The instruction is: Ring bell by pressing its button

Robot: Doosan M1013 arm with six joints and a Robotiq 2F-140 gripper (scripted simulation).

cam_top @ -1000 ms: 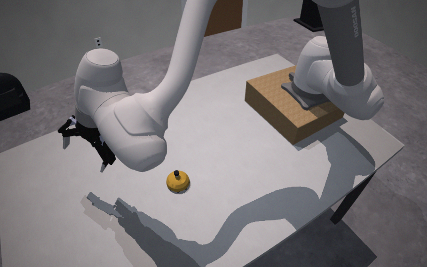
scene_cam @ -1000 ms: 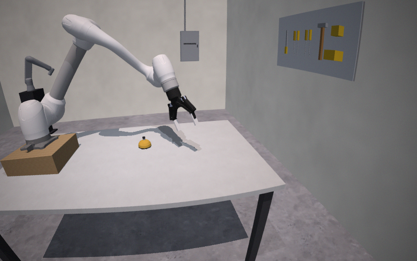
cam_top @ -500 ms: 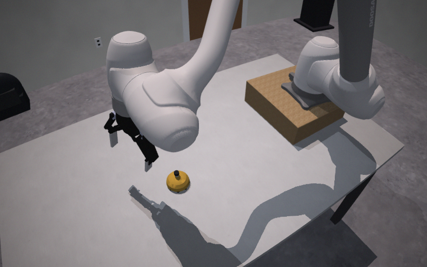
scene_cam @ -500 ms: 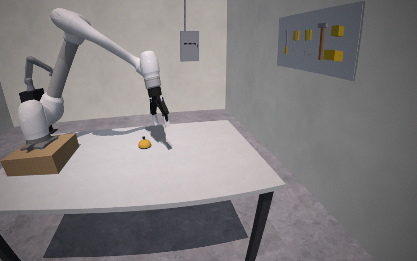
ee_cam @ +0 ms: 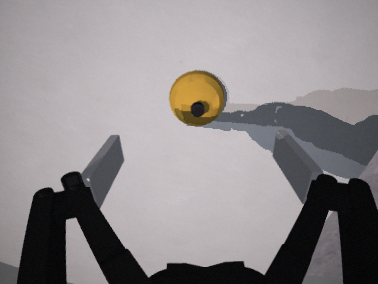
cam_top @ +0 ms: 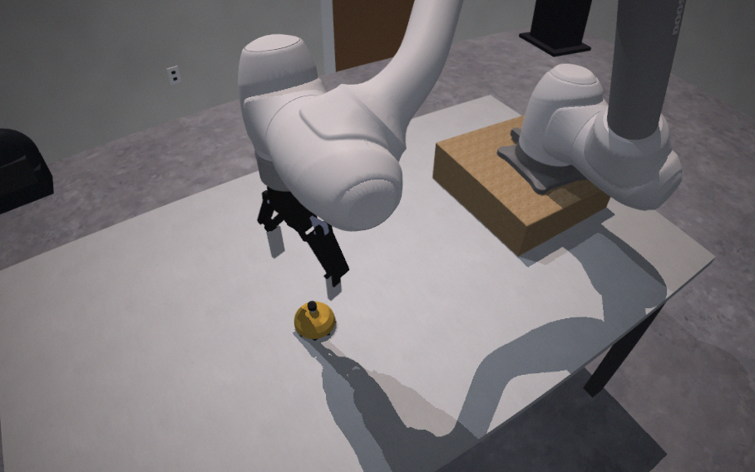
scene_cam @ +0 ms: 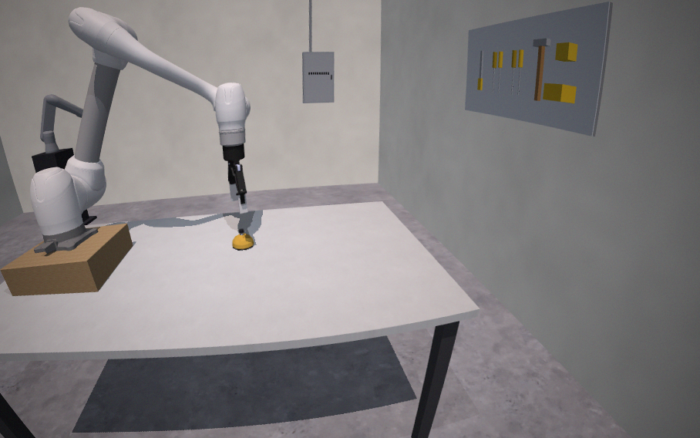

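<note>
My gripper is now 11 cm above the black button. The rest, counted from my hand: bell 13 cm below.
</note>
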